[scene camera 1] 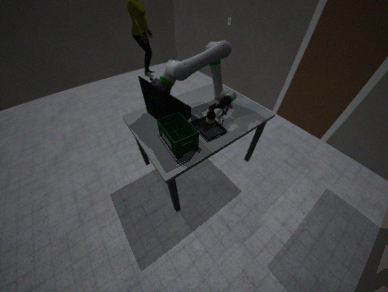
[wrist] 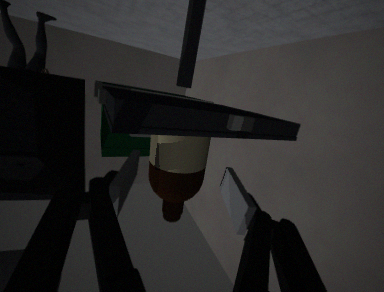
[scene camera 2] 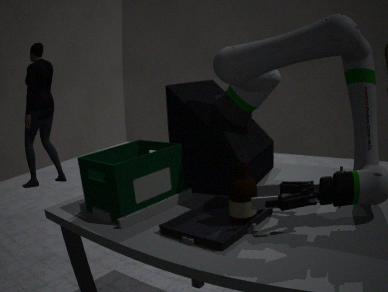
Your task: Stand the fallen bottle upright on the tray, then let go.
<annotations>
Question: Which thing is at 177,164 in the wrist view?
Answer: A brown bottle.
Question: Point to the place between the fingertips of my gripper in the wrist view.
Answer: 182,170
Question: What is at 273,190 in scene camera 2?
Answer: My gripper.
</annotations>
